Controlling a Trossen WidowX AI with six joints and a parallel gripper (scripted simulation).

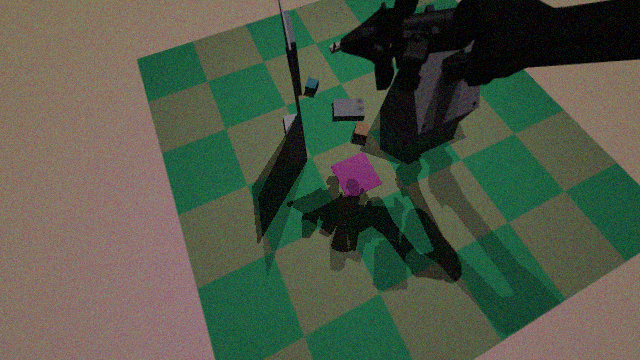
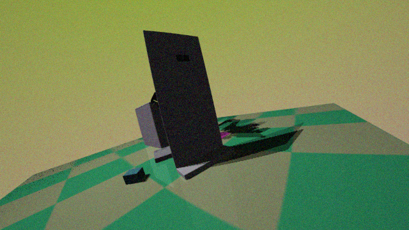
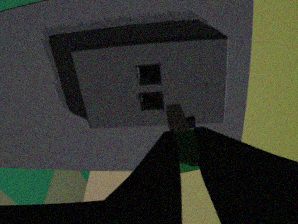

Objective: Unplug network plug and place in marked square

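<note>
Now: gripper tip 32 cm above the magenta square, 15 cm to the right of it and 1 cm past it. Also, from my gripper tip: upright panel (15 cm below, 9 cm ahead, 5 cm to the right); orange cube (31 cm below, 10 cm behind, 3 cm to the left); network plug (right at my gripper tip).
</note>
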